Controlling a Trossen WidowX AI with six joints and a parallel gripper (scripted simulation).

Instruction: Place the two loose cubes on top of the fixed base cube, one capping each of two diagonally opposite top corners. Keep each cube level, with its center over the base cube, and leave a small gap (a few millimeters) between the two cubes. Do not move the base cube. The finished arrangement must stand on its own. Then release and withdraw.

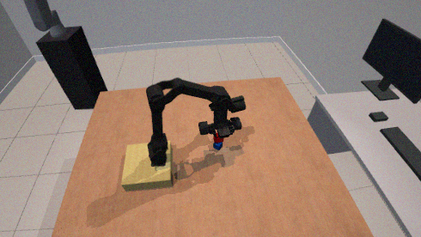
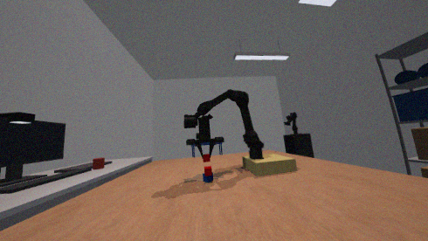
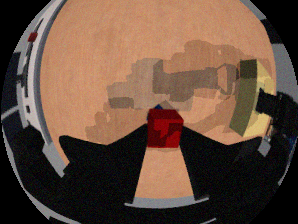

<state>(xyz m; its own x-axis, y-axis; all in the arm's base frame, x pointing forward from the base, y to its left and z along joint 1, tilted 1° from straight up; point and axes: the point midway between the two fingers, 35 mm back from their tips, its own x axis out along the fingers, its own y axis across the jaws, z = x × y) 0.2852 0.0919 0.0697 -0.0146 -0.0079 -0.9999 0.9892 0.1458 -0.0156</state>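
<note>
Now: the blue cube 20 mm to the left of my gripper tip and 90 mm below it.
</note>
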